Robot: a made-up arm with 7 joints.
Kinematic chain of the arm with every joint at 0, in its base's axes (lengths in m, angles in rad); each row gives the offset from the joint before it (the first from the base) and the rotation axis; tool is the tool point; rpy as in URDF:
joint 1: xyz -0.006 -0.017 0.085 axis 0 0.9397 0.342
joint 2: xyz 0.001 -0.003 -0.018 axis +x
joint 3: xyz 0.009 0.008 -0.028 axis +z
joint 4: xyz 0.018 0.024 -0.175 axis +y
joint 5: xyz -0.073 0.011 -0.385 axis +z
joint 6: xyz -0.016 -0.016 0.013 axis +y
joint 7: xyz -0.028 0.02 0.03 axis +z
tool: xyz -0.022 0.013 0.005 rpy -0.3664 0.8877 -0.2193
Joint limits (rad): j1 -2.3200..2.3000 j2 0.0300..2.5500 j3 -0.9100..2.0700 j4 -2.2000..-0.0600 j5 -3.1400..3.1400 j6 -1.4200..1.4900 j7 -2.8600..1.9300
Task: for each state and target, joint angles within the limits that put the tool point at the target. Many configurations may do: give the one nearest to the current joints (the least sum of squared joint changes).
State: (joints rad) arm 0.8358 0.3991 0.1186 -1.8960 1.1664 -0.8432 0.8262
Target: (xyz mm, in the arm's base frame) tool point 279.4 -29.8 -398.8
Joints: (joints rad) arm 0.2978 0.0654 -0.1238 -1.4347 1.0387 -1.0738 0.7520
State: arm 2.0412 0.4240 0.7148 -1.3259 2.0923 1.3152 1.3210
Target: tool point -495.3 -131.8 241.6
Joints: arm 2.3000 0.0300 0.3481 -0.7967 2.0520 1.0561 1.1291
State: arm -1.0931 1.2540 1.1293 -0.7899 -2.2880 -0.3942 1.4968
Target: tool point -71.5 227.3 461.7
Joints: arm -0.9551 1.5436 0.8539 -1.4985 -2.4568 -0.3233 1.4548
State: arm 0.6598 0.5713 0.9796 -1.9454 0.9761 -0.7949 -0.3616
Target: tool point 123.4 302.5 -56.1
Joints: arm 0.8861 0.4765 0.8614 -2.2000 1.6278 -0.2849 -0.2444
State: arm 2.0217 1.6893 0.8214 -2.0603 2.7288 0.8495 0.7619
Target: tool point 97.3 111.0 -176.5
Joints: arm 2.0734 2.0379 0.7857 -2.1699 2.7297 0.8277 0.7713
